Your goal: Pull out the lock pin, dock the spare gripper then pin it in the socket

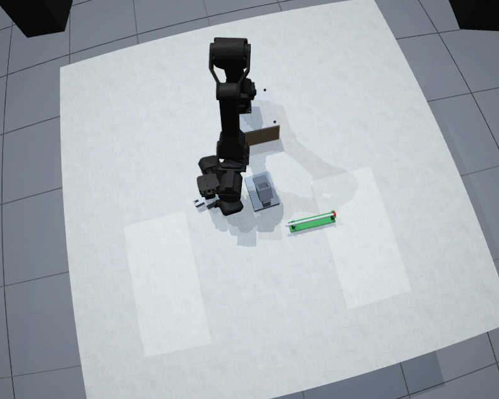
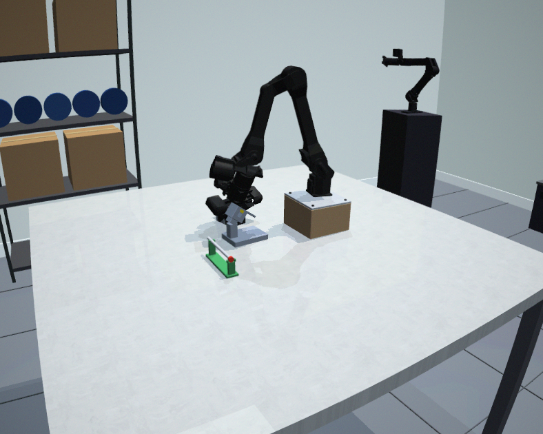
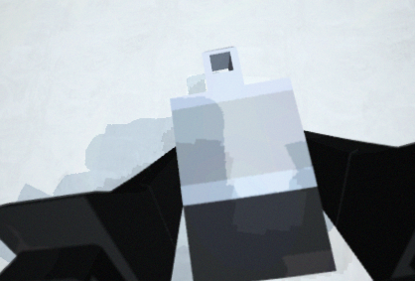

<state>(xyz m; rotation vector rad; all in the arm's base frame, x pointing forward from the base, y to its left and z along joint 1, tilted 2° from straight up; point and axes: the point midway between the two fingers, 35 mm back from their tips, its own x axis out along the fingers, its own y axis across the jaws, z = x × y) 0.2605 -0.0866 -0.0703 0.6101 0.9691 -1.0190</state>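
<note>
My gripper tip is now 160 mm to the right of the grey mount and 50 mm below it. Also, from my gripper tip: green rack (300 mm to the left, 90 mm ahead, 20 mm above); then spare gripper (20 mm above).
</note>
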